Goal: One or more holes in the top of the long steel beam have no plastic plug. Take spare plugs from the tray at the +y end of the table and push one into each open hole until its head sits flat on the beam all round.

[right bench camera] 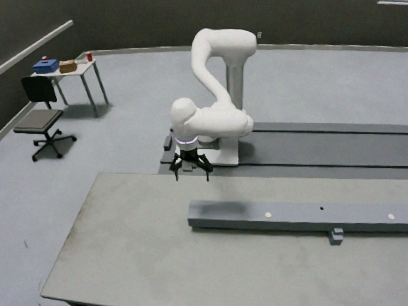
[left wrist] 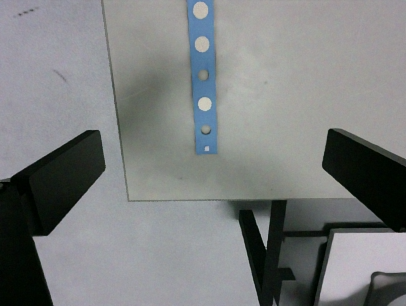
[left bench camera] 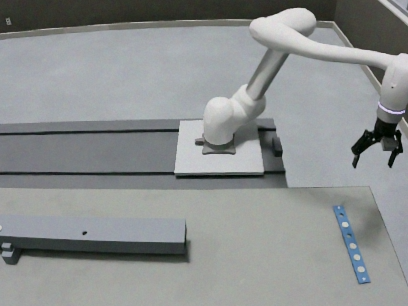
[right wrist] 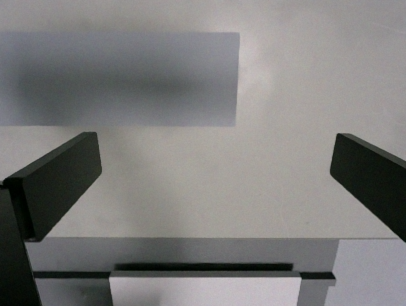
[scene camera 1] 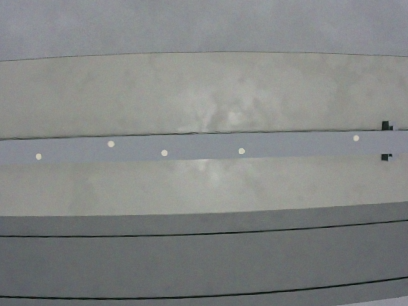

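The long grey steel beam (scene camera 1: 300, 145) (left bench camera: 135, 230) (right bench camera: 240, 210) (right wrist: 210, 65) lies on the table. An open hole (left bench camera: 84, 233) shows in the left bench view, and another open hole (right bench camera: 321, 208) in the right bench view. White plugs (scene camera 1: 241, 151) (right bench camera: 268, 215) sit in other holes. The blue tray (left bench camera: 347, 230) (left wrist: 204, 90) holds several white plugs (left bench camera: 353, 246) (left wrist: 202, 44); two of its holes near one end are empty. My left gripper (left bench camera: 373, 165) (left wrist: 214, 148) is open and empty, high above the tray's end. My right gripper (right bench camera: 192, 178) (right wrist: 216, 152) is open and empty, above and beside the beam's end.
Dark supports (scene camera 1: 386, 157) (left bench camera: 11, 254) (right bench camera: 336, 237) stand at the beam's sides. The rail (left bench camera: 90, 150) (right bench camera: 325, 147) runs along behind the table (left bench camera: 260, 240) (right bench camera: 125, 225). A chair (right bench camera: 39, 120) and a small side table (right bench camera: 75, 71) with boxes stand far off at the left.
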